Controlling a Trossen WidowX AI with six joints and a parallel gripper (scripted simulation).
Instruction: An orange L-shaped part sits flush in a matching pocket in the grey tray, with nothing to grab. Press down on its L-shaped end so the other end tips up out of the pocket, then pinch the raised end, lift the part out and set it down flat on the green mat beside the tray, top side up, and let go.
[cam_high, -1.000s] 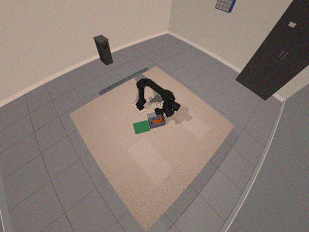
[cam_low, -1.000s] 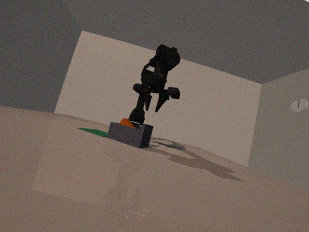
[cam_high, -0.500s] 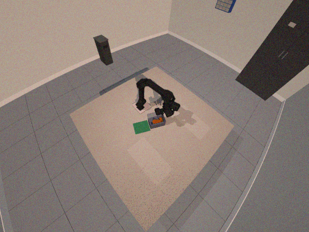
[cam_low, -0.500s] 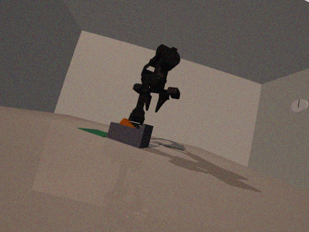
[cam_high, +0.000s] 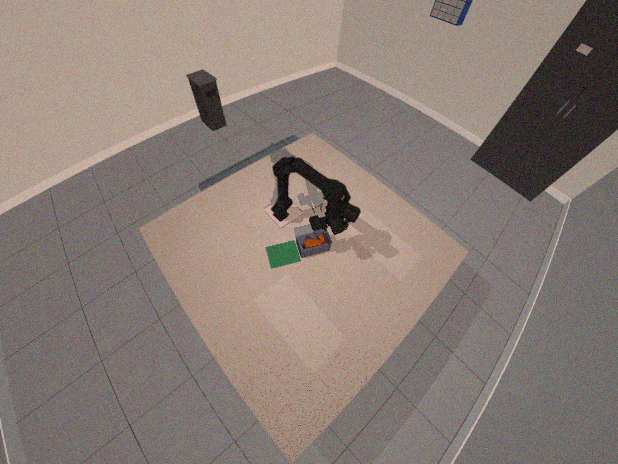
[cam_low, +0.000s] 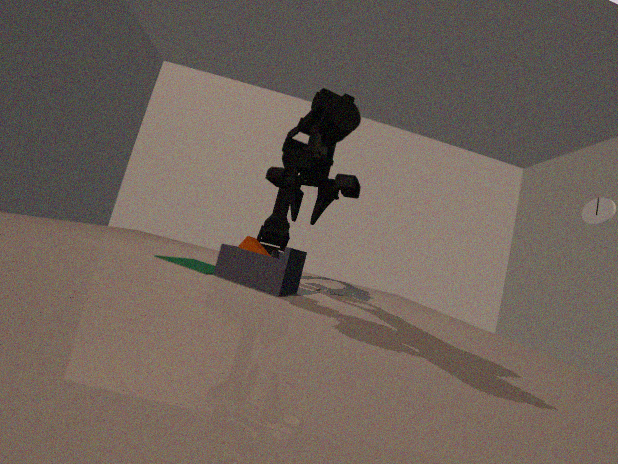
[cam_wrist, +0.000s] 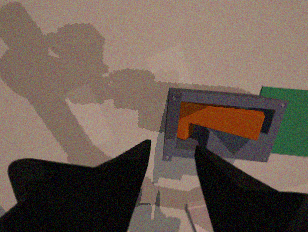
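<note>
Now: gripper tip 10 cm above the orange l-shaped part, 4 cm to the left of it and 3 cm past it. From my gripper tip the other things lie so: green mat: 19 cm to the right, 16 cm below, 11 cm behind.
</note>
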